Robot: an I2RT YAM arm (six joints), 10 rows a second.
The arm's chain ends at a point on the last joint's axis. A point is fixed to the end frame.
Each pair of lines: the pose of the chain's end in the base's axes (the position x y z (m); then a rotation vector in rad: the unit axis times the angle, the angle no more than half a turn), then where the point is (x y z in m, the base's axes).
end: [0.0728, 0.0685, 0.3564, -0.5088, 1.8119, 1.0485]
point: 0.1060 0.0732 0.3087
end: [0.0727, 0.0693, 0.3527, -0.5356, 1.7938, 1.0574]
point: 0.1066 0.0748 0.3056
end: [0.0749, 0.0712, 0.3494, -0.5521, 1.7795, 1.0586]
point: 0.1094 0.0771 0.3028
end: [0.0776, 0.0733, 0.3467, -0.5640, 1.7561, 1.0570]
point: 0.1131 0.0796 0.3009
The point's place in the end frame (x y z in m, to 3 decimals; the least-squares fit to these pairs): 0.027 -0.042 0.030
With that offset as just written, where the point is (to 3 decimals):
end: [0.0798, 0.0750, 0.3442, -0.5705, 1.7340, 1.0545]
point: 0.116 0.082 0.299
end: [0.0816, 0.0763, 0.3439, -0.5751, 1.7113, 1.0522]
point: 0.119 0.083 0.300
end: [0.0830, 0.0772, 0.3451, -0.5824, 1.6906, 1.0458]
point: 0.121 0.084 0.302
